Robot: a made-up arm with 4 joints.
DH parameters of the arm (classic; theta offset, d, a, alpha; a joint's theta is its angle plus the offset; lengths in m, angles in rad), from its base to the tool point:
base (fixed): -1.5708 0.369 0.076 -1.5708
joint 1: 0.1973 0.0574 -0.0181 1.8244
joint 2: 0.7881 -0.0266 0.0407 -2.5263
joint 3: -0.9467 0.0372 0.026 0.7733
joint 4: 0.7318 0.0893 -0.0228 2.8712
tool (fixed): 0.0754 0.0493 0 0
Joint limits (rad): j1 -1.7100..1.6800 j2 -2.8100..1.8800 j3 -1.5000..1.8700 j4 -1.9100..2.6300
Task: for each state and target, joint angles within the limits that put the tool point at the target. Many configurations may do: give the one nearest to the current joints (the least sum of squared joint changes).
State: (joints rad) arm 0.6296 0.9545 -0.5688 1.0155
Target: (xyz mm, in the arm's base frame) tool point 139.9 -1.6 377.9
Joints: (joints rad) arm 0.1624 0.2796 0.0286 1.3631
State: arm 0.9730 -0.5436 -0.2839 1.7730
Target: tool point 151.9 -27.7 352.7
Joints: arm 0.2139 -0.3558 -0.6355 2.2068
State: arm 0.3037 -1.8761 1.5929 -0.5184
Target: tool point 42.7 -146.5 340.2
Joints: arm -0.4992 -2.0914 0.8291 -0.3222
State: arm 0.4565 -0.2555 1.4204 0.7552
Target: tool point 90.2 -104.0 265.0
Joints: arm 0.4704 -0.9166 1.7857 0.9694
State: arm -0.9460 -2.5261 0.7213 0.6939
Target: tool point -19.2 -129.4 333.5
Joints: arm -0.7721 -2.7012 0.7969 0.6956
